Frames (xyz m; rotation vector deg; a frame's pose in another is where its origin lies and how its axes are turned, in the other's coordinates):
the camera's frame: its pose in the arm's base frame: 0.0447 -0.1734 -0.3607 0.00 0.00 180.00
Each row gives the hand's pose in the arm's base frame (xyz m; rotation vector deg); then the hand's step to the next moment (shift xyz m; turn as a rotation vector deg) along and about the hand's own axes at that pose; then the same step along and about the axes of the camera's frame.
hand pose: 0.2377 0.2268 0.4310 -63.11 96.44 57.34
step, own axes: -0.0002 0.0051 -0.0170 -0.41 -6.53 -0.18
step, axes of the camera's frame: 0.0087 0.0142 0.0062 -6.22 1.94 -0.61
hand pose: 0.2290 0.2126 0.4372 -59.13 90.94 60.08
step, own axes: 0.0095 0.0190 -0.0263 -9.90 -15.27 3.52
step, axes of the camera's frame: 0.0265 0.0210 -0.0011 -17.36 -0.50 6.48
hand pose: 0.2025 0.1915 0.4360 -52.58 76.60 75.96
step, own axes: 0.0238 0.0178 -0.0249 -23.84 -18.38 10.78
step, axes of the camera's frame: 0.0257 0.0195 -0.0215 -24.32 -5.52 20.02
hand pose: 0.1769 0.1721 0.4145 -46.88 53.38 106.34
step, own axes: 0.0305 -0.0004 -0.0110 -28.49 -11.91 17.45
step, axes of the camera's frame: 0.0100 -0.0033 -0.0307 -19.24 -7.13 28.93
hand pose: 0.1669 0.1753 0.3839 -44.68 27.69 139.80
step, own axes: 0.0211 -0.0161 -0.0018 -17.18 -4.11 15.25
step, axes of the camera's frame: 0.0045 -0.0199 -0.0171 -7.80 -4.10 21.61
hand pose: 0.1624 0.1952 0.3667 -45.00 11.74 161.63
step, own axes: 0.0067 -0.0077 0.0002 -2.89 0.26 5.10
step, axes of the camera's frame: 0.0039 -0.0086 -0.0039 0.16 -0.24 5.86
